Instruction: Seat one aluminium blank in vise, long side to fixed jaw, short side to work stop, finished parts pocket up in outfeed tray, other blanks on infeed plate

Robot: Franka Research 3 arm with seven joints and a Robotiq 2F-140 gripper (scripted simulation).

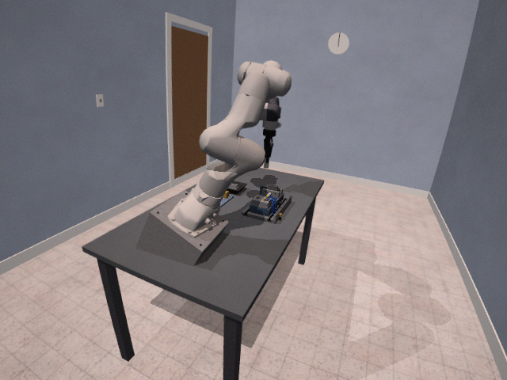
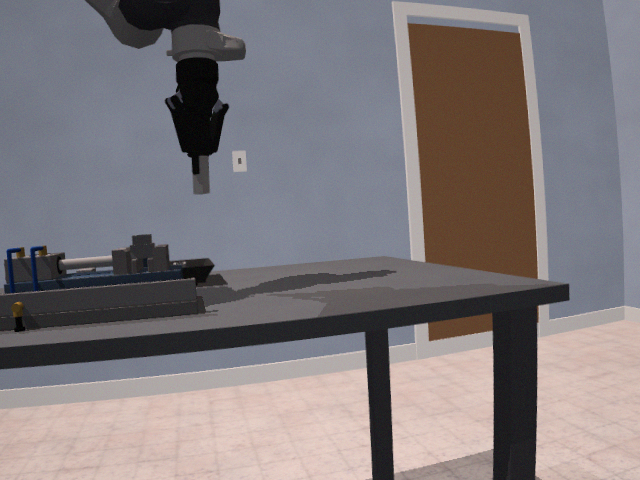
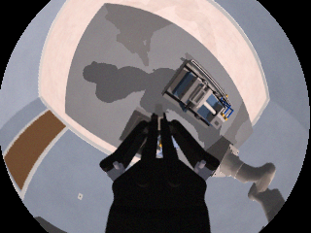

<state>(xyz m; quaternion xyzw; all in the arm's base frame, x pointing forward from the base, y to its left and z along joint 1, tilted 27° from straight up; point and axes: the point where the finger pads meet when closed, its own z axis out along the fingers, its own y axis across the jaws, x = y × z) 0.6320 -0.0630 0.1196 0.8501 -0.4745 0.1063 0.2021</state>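
Right now the work stop is 120 mm below my hand, 110 mm behind it and 30 mm to the right of it. From my hand the other things lie so: vise guard rail 190 mm behind, 180 mm below, 170 mm to the right; vise 180 mm behind, 170 mm below, 70 mm to the right; brass blank 210 mm to the left, 190 mm below, 160 mm behind.
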